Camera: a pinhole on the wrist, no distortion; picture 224 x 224 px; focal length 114.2 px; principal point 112.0 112.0 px. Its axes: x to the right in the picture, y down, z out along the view. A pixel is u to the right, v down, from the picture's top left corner.
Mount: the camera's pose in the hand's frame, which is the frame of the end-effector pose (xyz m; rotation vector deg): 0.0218 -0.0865 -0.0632 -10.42 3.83 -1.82
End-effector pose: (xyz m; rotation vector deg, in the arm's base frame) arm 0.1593 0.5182 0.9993 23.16 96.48 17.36
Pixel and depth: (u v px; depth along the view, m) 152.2 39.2 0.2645
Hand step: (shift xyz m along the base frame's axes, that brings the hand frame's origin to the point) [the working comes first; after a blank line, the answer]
In the camera's frame: 0.0931 -0.1686 0.2645

0.1834 -0.1391 -0.2362
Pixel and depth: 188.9 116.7 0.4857
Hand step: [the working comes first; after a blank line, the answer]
In the camera's frame: 0.3271 0.0200 0.4857

0.3379 0.1601 -0.3970
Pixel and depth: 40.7 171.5 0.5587
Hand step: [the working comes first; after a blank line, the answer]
In the camera's frame: -0.3488 0.2911 0.5587

0.5122 0.1483 0.3138
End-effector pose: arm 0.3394 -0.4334 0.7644 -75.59 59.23 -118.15
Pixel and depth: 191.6 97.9 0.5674
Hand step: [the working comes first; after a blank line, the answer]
In the camera's frame: 0.3955 -0.0701 0.5674

0.2460 -0.4507 0.4224
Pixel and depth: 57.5 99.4 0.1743
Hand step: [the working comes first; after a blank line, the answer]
In the camera's frame: -0.0832 -0.0192 0.1743

0.1268 0.0391 0.0589
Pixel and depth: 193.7 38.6 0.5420
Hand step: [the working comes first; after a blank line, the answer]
In the camera's frame: 0.3878 -0.3484 0.5420

0.2775 -0.2809 0.6422
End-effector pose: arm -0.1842 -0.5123 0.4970 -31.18 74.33 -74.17
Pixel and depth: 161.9 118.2 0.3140
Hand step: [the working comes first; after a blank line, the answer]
In the camera's frame: 0.1372 0.0170 0.3140

0.1611 -0.2476 0.0118
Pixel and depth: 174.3 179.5 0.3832
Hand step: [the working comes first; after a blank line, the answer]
In the camera's frame: 0.2090 0.2265 0.3832

0.2473 -0.2692 -0.2025
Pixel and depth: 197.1 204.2 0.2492
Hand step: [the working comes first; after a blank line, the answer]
In the camera's frame: 0.1857 0.2012 0.2492

0.1240 -0.2096 -0.1822
